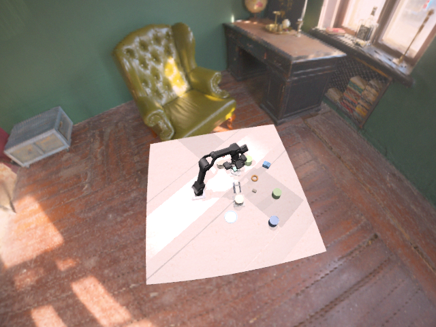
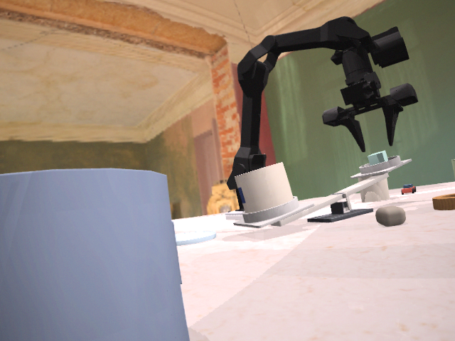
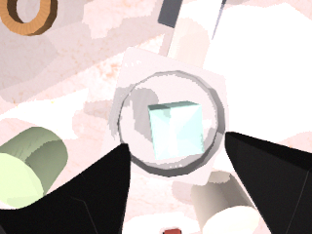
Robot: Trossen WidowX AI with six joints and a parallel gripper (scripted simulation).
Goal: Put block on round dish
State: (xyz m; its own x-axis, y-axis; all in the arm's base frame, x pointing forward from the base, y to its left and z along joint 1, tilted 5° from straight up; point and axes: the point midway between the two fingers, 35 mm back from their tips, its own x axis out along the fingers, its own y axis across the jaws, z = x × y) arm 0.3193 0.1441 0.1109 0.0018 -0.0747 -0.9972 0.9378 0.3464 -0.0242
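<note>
Right now the pale teal block is 2 cm below my gripper tip. Round my gripper tip: white cup 11 cm behind, 13 cm to the left, 7 cm below; then balance beam 12 cm to the right, 7 cm below; then balance 12 cm to the right, 9 cm below.
</note>
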